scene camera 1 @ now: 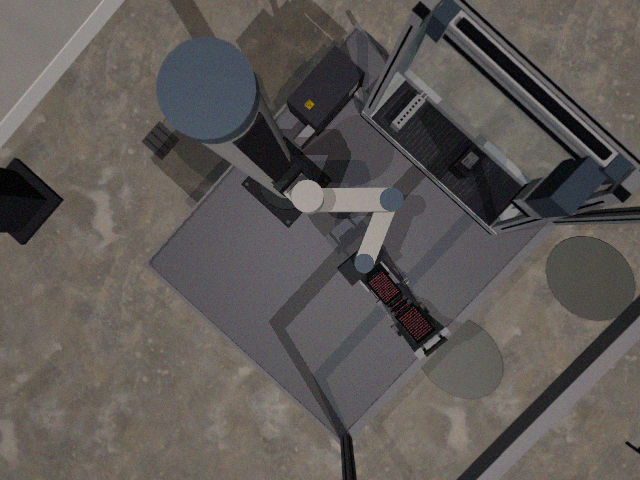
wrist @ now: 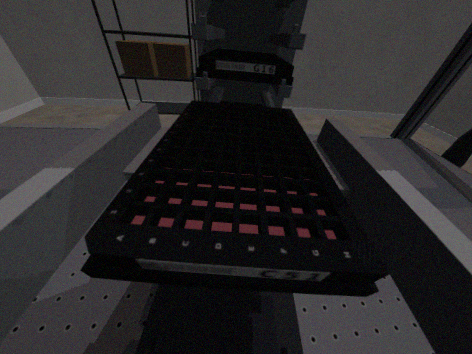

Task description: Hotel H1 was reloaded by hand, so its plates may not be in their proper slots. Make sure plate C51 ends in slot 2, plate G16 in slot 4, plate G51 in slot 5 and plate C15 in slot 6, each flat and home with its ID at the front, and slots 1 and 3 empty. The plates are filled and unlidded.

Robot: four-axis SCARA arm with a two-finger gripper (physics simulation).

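My gripper is shut on plate C51. The plate is black with red-filled wells, looks level, and its C51 label faces the wrist camera. Beyond its far end in the wrist view, plate G16 sits in the grey hotel, label facing the camera, higher in the picture than C51. In the scene view another red-welled plate lies at the hotel, just beyond the held one; its ID is unreadable there. A narrow strip of red wells shows between the two. Slot numbers cannot be read. Plates G51 and C15 cannot be identified.
A framed enclosure with a dark deck stands at the upper right. A dark box with a yellow label stands near the blue-topped column. A wire shelf holds brown cartons behind the hotel.
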